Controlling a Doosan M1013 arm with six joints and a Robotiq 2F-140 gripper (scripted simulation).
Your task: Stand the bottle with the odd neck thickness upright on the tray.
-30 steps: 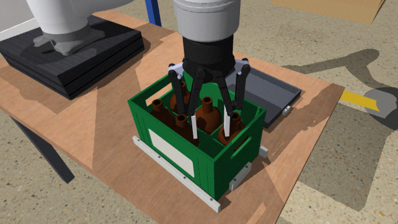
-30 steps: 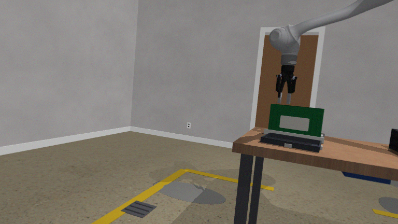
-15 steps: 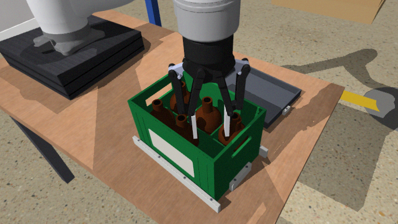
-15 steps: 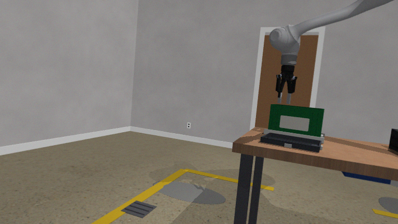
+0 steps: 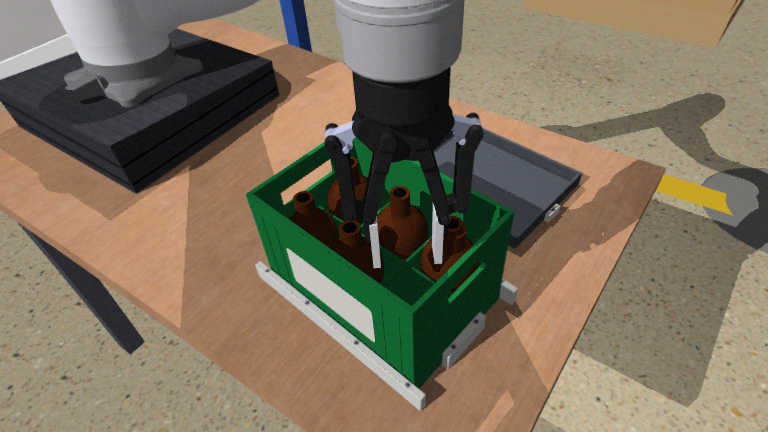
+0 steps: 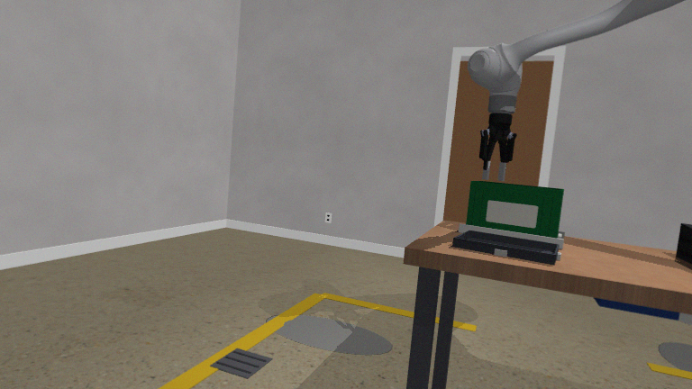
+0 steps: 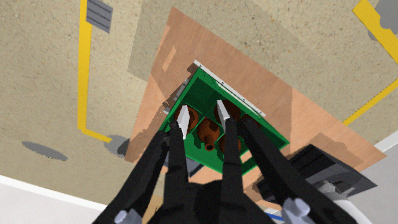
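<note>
Now: the crate 8 cm behind my hand, 6 cm to the left of it and 13 cm below it. From my hand the other things lie so: grey tray 4 cm behind, 34 cm to the left, 20 cm below.
</note>
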